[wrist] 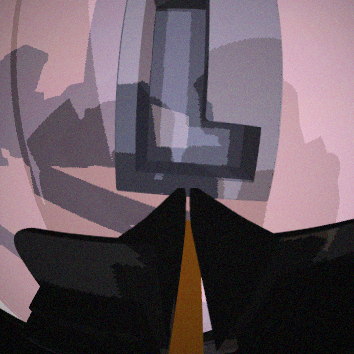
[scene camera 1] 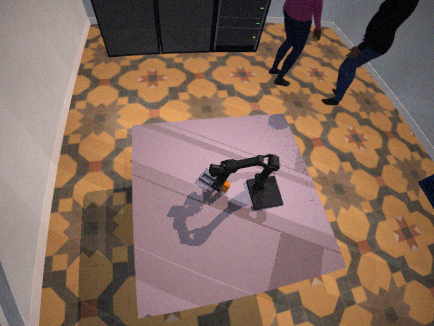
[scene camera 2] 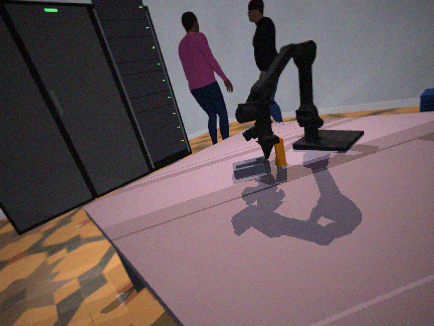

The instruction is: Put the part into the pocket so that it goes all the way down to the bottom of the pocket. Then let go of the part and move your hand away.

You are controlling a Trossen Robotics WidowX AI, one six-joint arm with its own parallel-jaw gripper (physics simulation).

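Places are measured from the arm's base along level axes (x ahead, y left, z up), in metres.
Pixels of known places: gripper, fingertip midpoint: [wrist: 186, 195] [scene camera 1: 219, 183] [scene camera 2: 267, 158]; arm's base, origin of the base link: [scene camera 1: 258, 185] [scene camera 2: 311, 139].
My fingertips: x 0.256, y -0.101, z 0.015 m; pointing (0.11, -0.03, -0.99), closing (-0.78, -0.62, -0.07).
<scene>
Ahead of a thing's pixels: the offset from my fingertips to its top centre. "*": to the spot under its first point. Level surfaces: height alone.
The orange part @(dz +0.072, dx -0.039, dy +0.036 m) [scene camera 1: 226, 186] [scene camera 2: 281, 152] [wrist: 188, 300] stands upright on the table, close beside the fingers on the arm's base side. In the wrist view it shows through the gap between the fingers, which hide much of it. The grey block @(dz -0.002, dx +0.036, dy -0.058 m) [scene camera 1: 203, 181] [scene camera 2: 250, 169] [wrist: 245, 80] lies flat on the table, with an L-shaped pocket @(* dz -0.033, dx +0.049, dy -0.051 m) [wrist: 176, 75] open at the top; its floor shows, with no part in it. My gripper [scene camera 2: 268, 157] [wrist: 186, 195] is shut, its fingertips almost touching, with nothing between them. The tips are low, near the block's edge on the part's side.
The arm's black base plate [scene camera 1: 265, 194] [scene camera 2: 327, 140] stands on the pink table @(dz -0.038 m) [scene camera 1: 170, 280] [scene camera 2: 240, 280], beyond the part from the block. The arm's shadow falls across the table and block. Two people and dark server cabinets [scene camera 1: 185, 25] [scene camera 2: 60, 90] are on the floor beyond the table.
</scene>
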